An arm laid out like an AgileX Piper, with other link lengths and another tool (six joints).
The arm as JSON. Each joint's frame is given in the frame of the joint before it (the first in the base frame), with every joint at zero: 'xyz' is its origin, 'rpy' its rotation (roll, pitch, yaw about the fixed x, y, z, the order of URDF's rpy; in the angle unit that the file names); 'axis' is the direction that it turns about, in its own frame. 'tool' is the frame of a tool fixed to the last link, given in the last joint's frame.
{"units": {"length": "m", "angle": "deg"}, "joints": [
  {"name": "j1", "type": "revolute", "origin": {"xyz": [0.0, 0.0, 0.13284], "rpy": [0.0, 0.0, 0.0]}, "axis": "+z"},
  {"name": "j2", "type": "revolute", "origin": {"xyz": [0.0, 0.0, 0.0], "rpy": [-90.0, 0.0, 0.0]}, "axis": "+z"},
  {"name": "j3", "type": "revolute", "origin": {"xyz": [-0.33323, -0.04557, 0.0], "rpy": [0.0, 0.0, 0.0]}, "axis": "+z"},
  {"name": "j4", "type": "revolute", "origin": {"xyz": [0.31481, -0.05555, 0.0], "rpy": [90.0, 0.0, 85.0]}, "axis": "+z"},
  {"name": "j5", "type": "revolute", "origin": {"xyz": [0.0, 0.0, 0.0], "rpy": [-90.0, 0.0, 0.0]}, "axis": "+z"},
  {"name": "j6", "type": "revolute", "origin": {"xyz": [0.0, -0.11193, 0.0], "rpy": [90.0, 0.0, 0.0]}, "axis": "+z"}
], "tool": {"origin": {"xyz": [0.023, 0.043, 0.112], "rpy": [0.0, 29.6, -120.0]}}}
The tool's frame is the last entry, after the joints.
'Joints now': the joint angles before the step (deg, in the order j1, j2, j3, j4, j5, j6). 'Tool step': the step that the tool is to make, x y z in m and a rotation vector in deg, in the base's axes. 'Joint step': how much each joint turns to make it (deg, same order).
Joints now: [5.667 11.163 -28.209 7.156 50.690 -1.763]
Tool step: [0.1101 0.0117 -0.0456 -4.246 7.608 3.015]
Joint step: [0.021 30.350 -0.058 5.571 -21.448 -11.160]
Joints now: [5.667 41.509 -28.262 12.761 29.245 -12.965]
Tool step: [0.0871 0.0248 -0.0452 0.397 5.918 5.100]
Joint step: [0.040 26.117 -7.333 21.544 -10.009 -24.137]
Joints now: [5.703 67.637 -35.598 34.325 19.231 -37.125]
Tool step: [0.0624 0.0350 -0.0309 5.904 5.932 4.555]
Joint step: [-0.001 18.584 -10.577 21.658 3.287 -19.729]
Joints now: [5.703 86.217 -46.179 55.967 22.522 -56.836]
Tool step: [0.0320 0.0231 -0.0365 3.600 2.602 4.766]
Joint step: [0.006 11.951 -5.891 13.797 3.730 -15.028]
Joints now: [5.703 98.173 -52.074 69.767 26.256 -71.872]
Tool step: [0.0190 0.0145 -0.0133 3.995 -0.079 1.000]
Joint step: [0.006 5.646 -2.727 10.276 2.421 -9.038]
